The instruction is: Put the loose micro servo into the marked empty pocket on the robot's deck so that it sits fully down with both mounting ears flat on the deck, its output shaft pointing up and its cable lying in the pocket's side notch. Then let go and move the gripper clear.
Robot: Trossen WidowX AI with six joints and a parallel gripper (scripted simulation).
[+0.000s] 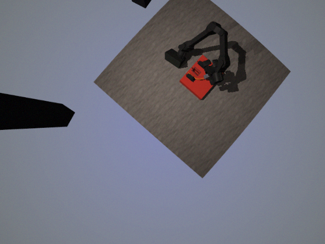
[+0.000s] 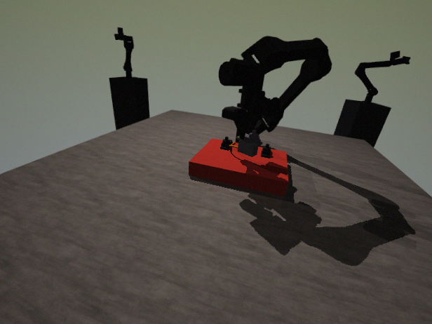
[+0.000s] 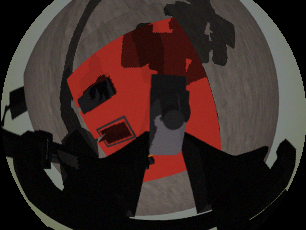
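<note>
The red deck is 100 mm below my gripper tip and 10 mm ahead of it.
</note>
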